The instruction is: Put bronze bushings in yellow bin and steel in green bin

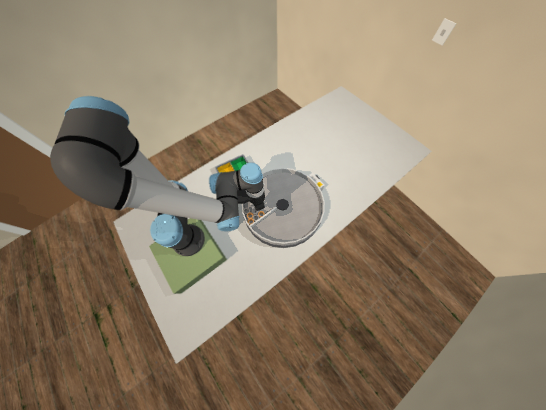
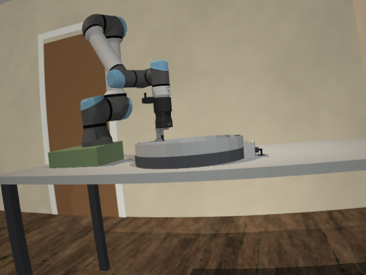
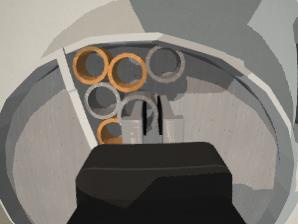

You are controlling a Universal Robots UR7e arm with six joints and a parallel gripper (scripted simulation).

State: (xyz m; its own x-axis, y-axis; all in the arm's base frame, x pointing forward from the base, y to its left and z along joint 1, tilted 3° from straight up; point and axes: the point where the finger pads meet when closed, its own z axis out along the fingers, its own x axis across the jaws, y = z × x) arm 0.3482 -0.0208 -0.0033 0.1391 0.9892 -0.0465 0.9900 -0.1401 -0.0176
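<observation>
My hand is 2 cm short of the yellow bin, 30 cm to the right of it and 6 cm above it. From my hand the other things lie so: grey turntable 14 cm ahead, 4 cm to the right, 4 cm below.
</observation>
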